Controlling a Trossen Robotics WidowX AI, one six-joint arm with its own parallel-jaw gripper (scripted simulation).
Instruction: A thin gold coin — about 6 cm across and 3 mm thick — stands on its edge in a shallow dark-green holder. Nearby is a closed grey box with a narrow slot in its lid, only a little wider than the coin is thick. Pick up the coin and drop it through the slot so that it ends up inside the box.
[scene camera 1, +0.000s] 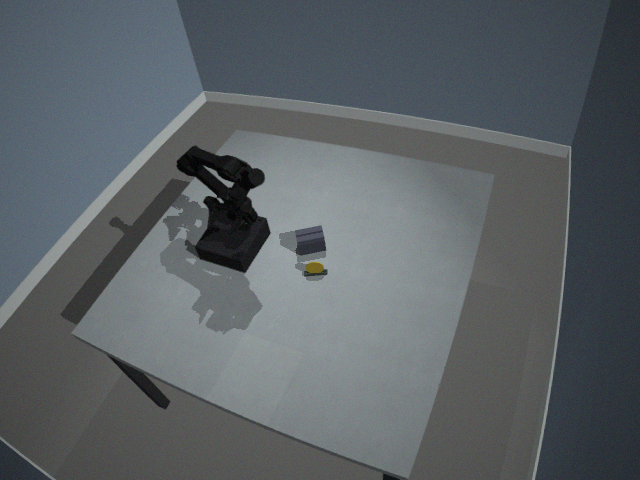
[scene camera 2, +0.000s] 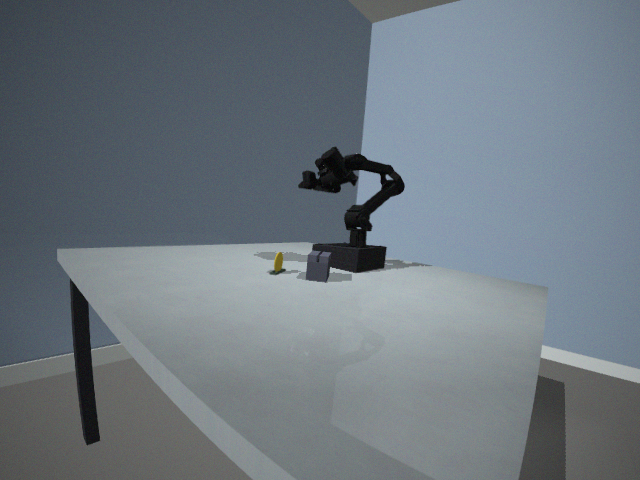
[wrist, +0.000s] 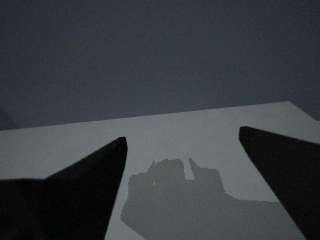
The gripper shows in scene camera 1, in scene camera 2 (306, 187) and in the wrist view. One and the same spot on the gripper: (wrist: 84, 193) is (scene camera 1: 235, 218).
